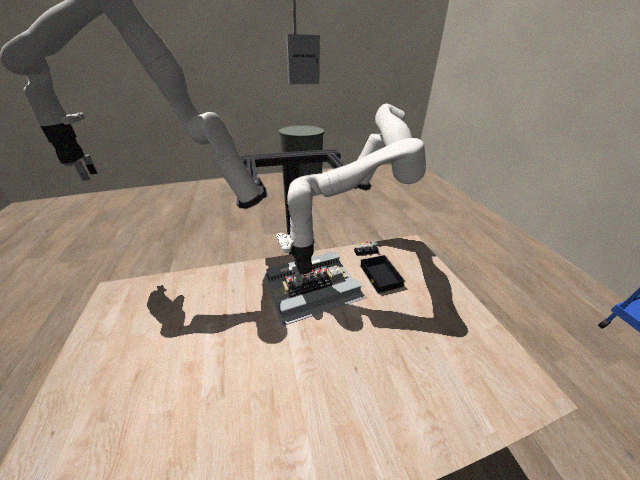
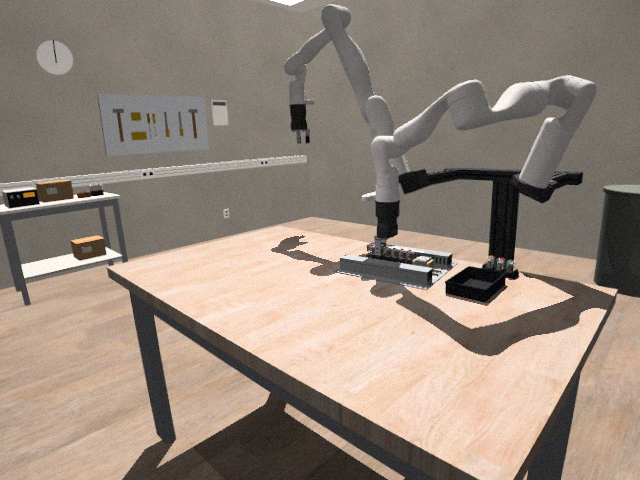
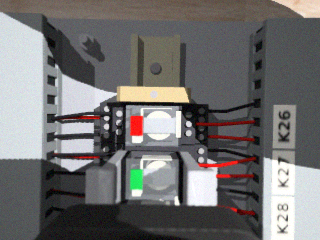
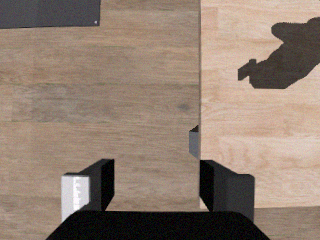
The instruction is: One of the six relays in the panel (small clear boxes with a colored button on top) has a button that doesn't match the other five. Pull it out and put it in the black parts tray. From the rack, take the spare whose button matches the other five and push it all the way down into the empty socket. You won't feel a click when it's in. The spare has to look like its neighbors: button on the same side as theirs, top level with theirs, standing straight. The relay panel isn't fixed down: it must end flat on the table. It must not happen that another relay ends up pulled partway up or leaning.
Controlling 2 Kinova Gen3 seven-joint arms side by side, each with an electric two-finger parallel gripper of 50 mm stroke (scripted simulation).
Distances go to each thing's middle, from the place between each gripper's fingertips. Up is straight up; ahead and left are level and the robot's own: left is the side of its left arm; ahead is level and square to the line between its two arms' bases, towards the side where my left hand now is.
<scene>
Now: left hand (image 2: 380, 253) 60 mm to the right of the relay panel (image 1: 313, 298) and 30 mm above it. From my left hand the other things lie so: black parts tray (image 2: 473, 276) 50 mm ahead, 340 mm to the left, 40 mm below.
Right now the relay panel is 690 mm to the left of my right hand (image 1: 90, 177), 400 mm below it and 350 mm ahead of it. The rest, counted from my right hand: black parts tray 960 mm to the left, 410 mm below, 400 mm ahead.
</scene>
